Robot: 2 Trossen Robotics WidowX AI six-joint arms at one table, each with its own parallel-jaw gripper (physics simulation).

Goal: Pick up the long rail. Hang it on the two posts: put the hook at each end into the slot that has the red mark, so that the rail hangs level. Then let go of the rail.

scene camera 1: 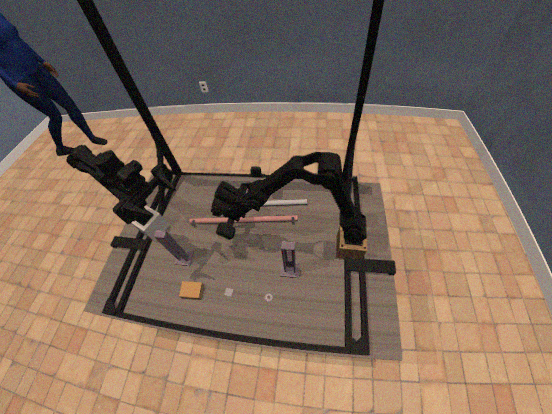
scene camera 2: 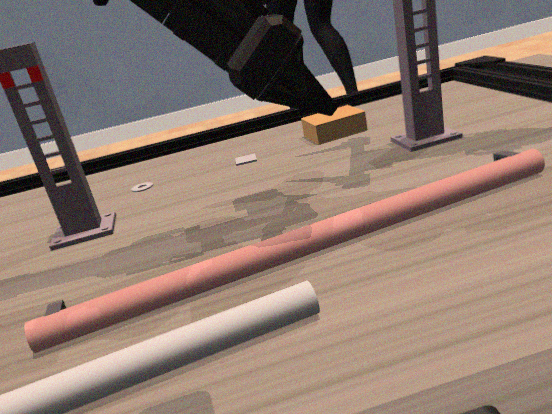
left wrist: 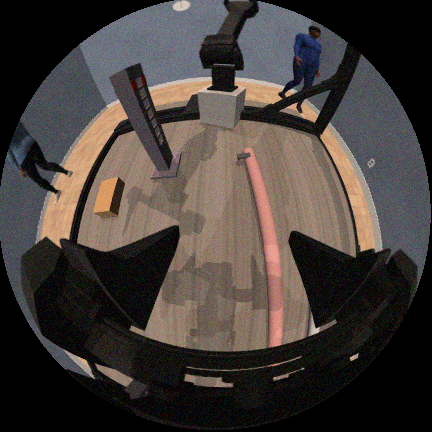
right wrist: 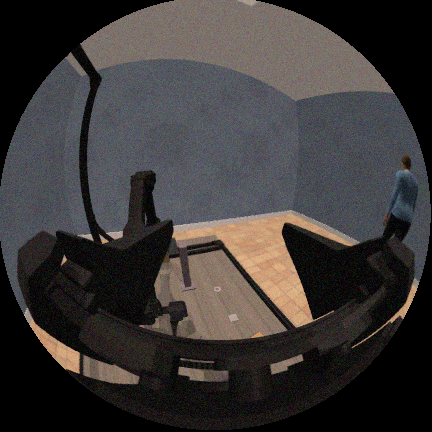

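Where they show: left gripper, fingertip midpoint: (scene camera 1: 221, 221) (scene camera 2: 320, 102) (left wrist: 236, 234); right gripper, fingertip midpoint: (scene camera 1: 163, 202) (right wrist: 229, 227); left arm's base at its link origin: (scene camera 1: 353, 237); right arm's base at its link origin: (left wrist: 222, 87).
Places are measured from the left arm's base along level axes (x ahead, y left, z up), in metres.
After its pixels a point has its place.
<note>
The long pink rail (scene camera 1: 272, 219) @(x 0.325, y -0.086, z -0.072 m) (scene camera 2: 280, 248) @(x 0.427, y -0.090, z -0.075 m) (left wrist: 267, 230) @(x 0.529, y -0.060, z -0.070 m) lies on the table, with a small dark hook near each end. One post (scene camera 1: 172, 248) @(x 0.681, y 0.132, z -0.006 m) (scene camera 2: 424, 117) @(x 0.661, y 0.122, z -0.060 m) (left wrist: 145, 125) @(x 0.646, y 0.125, z 0.026 m) stands upright at the left of scene camera 1; the left wrist view shows its red mark near the top. The other post (scene camera 1: 288, 246) @(x 0.221, y 0.122, z 0.122 m) (scene camera 2: 82, 205) @(x 0.234, y 0.106, z -0.056 m) (right wrist: 185, 267) @(x 0.243, y 0.121, z 0.027 m) stands at the right there, its top slot marked red. My left gripper (left wrist: 236, 234) @(x 0.504, y 0.000, z 0.019 m) is open and empty above the table; the rail passes below, right of centre between its fingers in its wrist view. My right gripper (right wrist: 229, 227) @(x 0.538, y 0.138, z 0.332 m) is open and empty, raised high, away from the rail.
A white rod (scene camera 1: 292, 202) @(x 0.251, y -0.184, z -0.072 m) (scene camera 2: 200, 345) @(x 0.351, y -0.189, z -0.078 m) lies beside the rail, on the side away from the posts. An orange block (scene camera 1: 191, 290) @(x 0.574, y 0.264, z -0.064 m) (scene camera 2: 340, 125) @(x 0.582, y 0.231, z -0.075 m) (left wrist: 107, 197) @(x 0.571, y 0.243, z -0.064 m), a white square (scene camera 1: 228, 292) @(x 0.439, y 0.241, z -0.091 m) (scene camera 2: 246, 159) @(x 0.438, y 0.235, z -0.091 m) (right wrist: 233, 317) @(x 0.440, y 0.242, z -0.091 m) and a white ring lie on the posts' other side. A black frame surrounds the table.
</note>
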